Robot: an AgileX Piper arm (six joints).
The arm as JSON. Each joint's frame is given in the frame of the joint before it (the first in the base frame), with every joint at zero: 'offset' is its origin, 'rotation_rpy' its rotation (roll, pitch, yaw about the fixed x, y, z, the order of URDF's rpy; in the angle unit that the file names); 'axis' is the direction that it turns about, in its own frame. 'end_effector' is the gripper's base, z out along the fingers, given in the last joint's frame.
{
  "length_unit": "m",
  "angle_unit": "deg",
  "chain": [
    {
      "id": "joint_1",
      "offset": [
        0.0,
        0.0,
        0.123
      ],
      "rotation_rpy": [
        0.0,
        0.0,
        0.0
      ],
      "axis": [
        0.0,
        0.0,
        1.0
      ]
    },
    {
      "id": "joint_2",
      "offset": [
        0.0,
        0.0,
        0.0
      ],
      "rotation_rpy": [
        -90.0,
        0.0,
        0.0
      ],
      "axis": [
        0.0,
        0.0,
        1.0
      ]
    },
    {
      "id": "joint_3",
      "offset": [
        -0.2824,
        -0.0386,
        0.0
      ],
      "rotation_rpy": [
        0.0,
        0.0,
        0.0
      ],
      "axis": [
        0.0,
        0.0,
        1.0
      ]
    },
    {
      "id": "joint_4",
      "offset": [
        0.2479,
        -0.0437,
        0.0
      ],
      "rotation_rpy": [
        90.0,
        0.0,
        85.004
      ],
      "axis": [
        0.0,
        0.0,
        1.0
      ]
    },
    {
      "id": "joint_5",
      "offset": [
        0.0,
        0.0,
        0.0
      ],
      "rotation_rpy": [
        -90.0,
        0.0,
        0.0
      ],
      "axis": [
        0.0,
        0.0,
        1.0
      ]
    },
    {
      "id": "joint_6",
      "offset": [
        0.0,
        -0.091,
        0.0
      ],
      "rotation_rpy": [
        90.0,
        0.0,
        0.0
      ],
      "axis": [
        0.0,
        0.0,
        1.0
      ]
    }
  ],
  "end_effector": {
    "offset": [
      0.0,
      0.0,
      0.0
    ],
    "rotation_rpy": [
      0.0,
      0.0,
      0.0
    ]
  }
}
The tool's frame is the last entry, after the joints.
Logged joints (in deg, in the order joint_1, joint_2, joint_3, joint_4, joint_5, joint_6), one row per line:
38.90, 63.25, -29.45, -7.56, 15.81, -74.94
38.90, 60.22, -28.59, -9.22, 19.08, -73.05
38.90, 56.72, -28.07, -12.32, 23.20, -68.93
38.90, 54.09, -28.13, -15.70, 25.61, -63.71
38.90, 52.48, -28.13, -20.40, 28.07, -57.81
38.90, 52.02, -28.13, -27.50, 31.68, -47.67
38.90, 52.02, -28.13, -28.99, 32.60, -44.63
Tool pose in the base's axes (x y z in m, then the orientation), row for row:
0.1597, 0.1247, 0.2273, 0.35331, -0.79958, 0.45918, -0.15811
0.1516, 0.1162, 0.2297, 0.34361, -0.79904, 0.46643, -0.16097
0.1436, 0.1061, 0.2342, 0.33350, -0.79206, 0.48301, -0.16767
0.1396, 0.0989, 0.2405, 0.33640, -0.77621, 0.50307, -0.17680
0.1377, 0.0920, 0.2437, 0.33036, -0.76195, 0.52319, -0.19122
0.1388, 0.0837, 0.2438, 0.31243, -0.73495, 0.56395, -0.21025
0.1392, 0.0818, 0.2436, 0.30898, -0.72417, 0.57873, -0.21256
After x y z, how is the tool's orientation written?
As a quaternion, w x y z.
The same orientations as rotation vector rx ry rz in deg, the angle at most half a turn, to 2 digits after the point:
-118.48, 68.04, -23.43
-118.95, 69.44, -23.96
-118.49, 72.26, -25.08
-115.96, 75.15, -26.41
-114.16, 78.39, -28.65
-111.09, 85.24, -31.78
-109.65, 87.63, -32.18

